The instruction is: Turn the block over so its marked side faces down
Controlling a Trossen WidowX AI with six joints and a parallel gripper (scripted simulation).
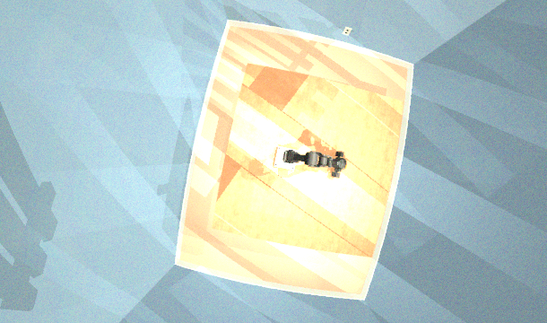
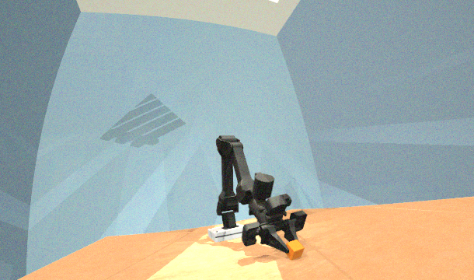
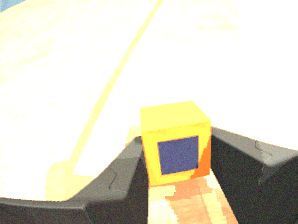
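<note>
Now: gripper tip 10 mm past the orange block.
</note>
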